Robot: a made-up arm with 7 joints. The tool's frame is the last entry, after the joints.
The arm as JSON. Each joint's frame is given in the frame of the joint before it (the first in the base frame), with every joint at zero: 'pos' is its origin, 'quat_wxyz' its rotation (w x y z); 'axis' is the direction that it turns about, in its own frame. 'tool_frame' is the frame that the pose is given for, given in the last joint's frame.
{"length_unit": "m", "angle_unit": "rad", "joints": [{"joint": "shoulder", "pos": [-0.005, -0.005, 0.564], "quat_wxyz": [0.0, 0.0, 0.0, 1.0], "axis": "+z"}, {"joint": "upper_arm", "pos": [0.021, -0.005, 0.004], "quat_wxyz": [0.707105, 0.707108, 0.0, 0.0], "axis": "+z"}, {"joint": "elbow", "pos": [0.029, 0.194, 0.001], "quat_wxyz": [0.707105, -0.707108, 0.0, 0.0], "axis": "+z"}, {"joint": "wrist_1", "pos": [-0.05, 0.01, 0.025], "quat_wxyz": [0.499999, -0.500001, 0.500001, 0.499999], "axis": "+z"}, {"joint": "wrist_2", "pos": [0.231, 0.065, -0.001], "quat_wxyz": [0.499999, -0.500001, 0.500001, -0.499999], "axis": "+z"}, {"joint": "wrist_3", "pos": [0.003, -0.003, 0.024], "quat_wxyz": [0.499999, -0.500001, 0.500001, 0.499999], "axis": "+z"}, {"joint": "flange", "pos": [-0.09, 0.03, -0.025], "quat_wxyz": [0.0, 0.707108, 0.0, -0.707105], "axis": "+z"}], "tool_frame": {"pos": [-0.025, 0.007, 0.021], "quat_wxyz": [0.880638, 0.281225, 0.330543, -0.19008]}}
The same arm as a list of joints. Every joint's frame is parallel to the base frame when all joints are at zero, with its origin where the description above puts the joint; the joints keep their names.
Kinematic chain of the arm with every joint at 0, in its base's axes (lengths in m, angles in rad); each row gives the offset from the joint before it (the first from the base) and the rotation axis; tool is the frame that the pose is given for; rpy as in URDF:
shoulder: xyz -0.0050 -0.0050 0.5640 axis +z
upper_arm: xyz -0.0210 0.0050 0.0040 axis +y
elbow: xyz -0.0290 0.0010 0.1940 axis +z
wrist_1: xyz 0.0500 -0.0100 0.0250 axis -y
wrist_2: xyz 0.0650 0.0010 -0.2310 axis -z
wrist_3: xyz -0.0030 -0.0030 -0.0240 axis +y
flange: xyz 0.0300 -0.0250 -0.0900 axis -z
tool: xyz -0.0070 0.0250 -0.0210 rpy -2.6063 -0.7602 -1.3639

